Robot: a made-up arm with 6 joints. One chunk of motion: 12 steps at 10 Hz.
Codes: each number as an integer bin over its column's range. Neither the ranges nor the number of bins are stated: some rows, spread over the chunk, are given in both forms.
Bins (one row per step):
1: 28 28 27 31 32 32
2: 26 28 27 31 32 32
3: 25 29 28 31 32 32
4: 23 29 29 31 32 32
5: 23 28 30 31 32 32
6: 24 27 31 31 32 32
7: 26 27 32 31 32 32
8: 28 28 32 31 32 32
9: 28 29 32 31 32 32
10: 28 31 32 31 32 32
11: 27 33 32 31 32 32
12: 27 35 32 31 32 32
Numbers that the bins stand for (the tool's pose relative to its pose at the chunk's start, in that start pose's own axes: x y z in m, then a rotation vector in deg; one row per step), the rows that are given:
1: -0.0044 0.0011 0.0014 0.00 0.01 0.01
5: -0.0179 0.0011 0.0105 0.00 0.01 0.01
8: -0.0044 0.0011 0.0165 0.00 0.01 0.01
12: -0.0071 0.0189 0.0165 0.00 0.01 0.01
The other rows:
2: -0.0098 0.0011 0.0014 0.00 0.01 0.01
3: -0.0125 0.0037 0.0044 0.00 0.01 0.01
4: -0.0179 0.0037 0.0075 0.00 0.01 0.01
6: -0.0152 -0.0014 0.0135 0.00 0.01 0.01
7: -0.0098 -0.0014 0.0165 0.00 0.01 0.01
9: -0.0044 0.0037 0.0165 0.00 0.01 0.01
10: -0.0044 0.0087 0.0165 0.00 0.01 0.01
11: -0.0071 0.0138 0.0165 0.00 0.01 0.01

